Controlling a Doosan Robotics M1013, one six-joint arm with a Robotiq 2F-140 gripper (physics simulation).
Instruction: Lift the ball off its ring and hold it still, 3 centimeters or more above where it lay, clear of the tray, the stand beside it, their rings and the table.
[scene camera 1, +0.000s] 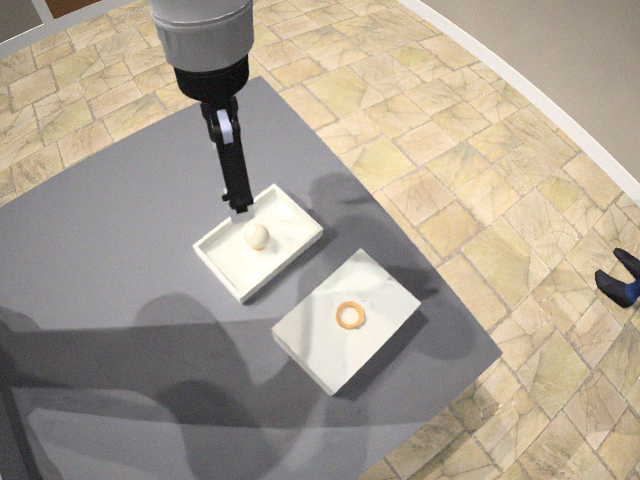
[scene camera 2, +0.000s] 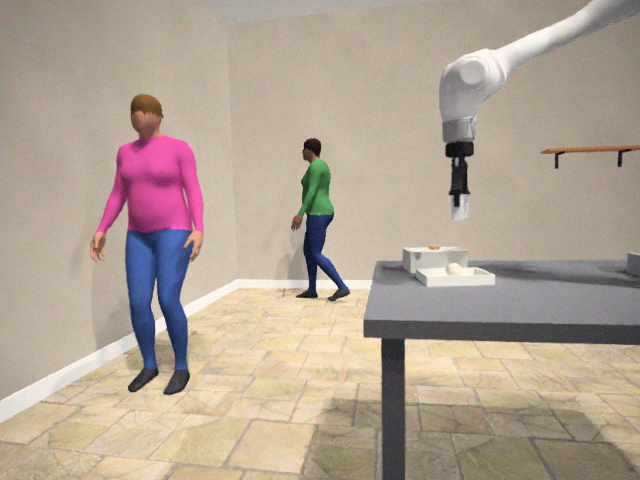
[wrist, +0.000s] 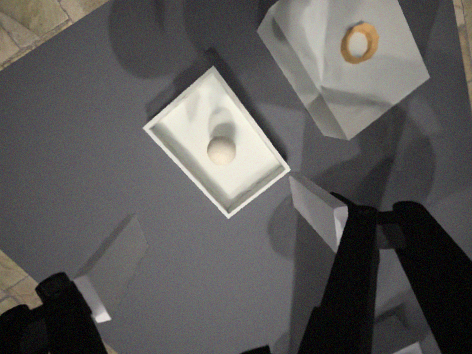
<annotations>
my gripper: scene camera 1 231, 179; scene camera 2 460, 218; wrist 217, 209
same spot on shallow white tray: (scene camera 1: 243, 270) = (wrist: 251, 163)
</annotations>
